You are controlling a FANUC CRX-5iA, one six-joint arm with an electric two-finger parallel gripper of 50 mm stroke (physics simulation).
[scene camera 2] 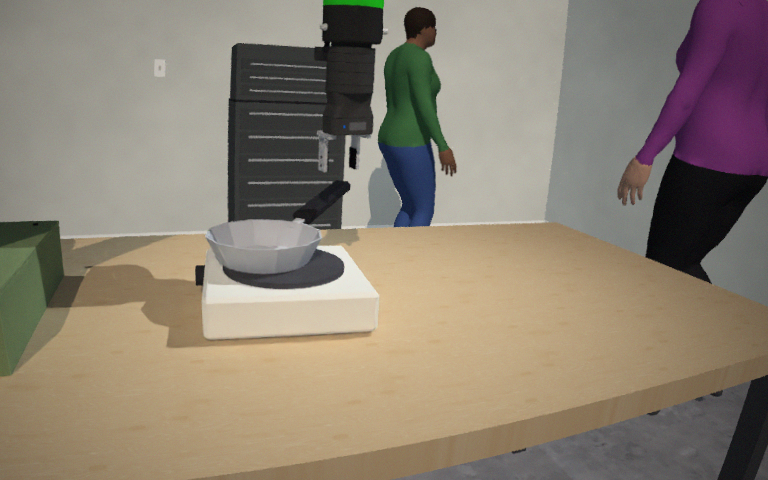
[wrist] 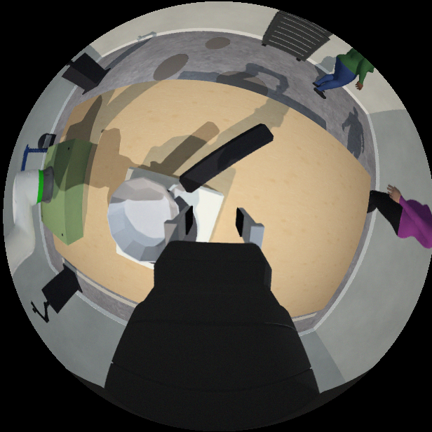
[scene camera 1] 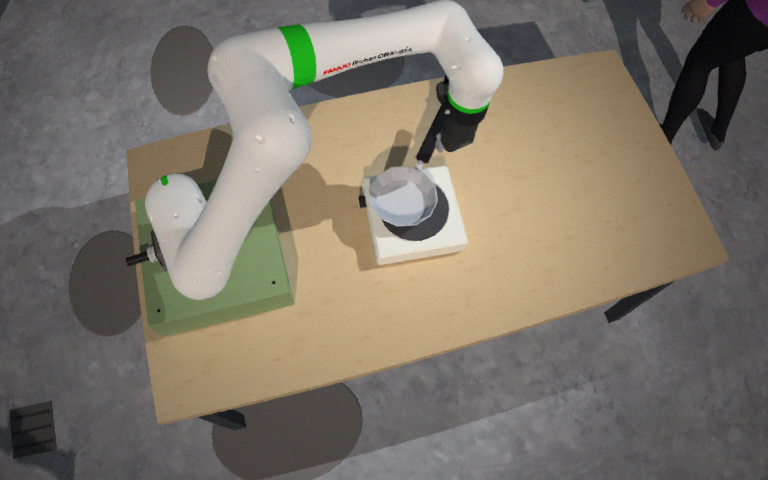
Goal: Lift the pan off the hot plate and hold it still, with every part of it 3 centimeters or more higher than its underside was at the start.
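Frame: origin at the arm's base, x ahead, y left, z up, level; millimetres.
Seen in the pictures: gripper, fingertip midpoint: (scene camera 2: 338, 169) (scene camera 1: 448, 145).
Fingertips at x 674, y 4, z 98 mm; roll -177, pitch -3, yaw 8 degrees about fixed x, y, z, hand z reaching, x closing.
Offsets run from my fingertips to a thing's middle. Level surfaces: height alone.
The grey faceted pan {dx -66, dy +16, dz -87 mm} (scene camera 1: 403, 199) (scene camera 2: 263, 246) (wrist: 142, 215) sits on the white hot plate {dx -121, dy -78, dz -166 mm} (scene camera 1: 419, 253) (scene camera 2: 288, 318) (wrist: 212, 202), off-centre on its dark disc. Its black handle {dx +6, dy +87, dz -71 mm} (scene camera 1: 431, 135) (scene camera 2: 322, 202) (wrist: 227, 157) slants up and away from the bowl. My gripper (scene camera 2: 338, 168) (wrist: 214, 215) is open and empty, fingers pointing down. In scene camera 2 the fingertips show above the handle's end. In the wrist view the handle lies beyond the fingertips, not between them, and the left finger overlaps the bowl's edge. In scene camera 1 the fingers are mostly hidden.
The green base block (scene camera 1: 254, 271) (scene camera 2: 28, 283) (wrist: 67, 195) stands at the robot's end of the wooden table {dz -203 mm} (scene camera 1: 538, 226) (scene camera 2: 481, 350) (wrist: 300, 225). A black knob {dx -230, dy +0, dz -168 mm} (scene camera 1: 362, 201) (scene camera 2: 199, 275) sticks out of the hot plate's side. Two people stand beyond the table.
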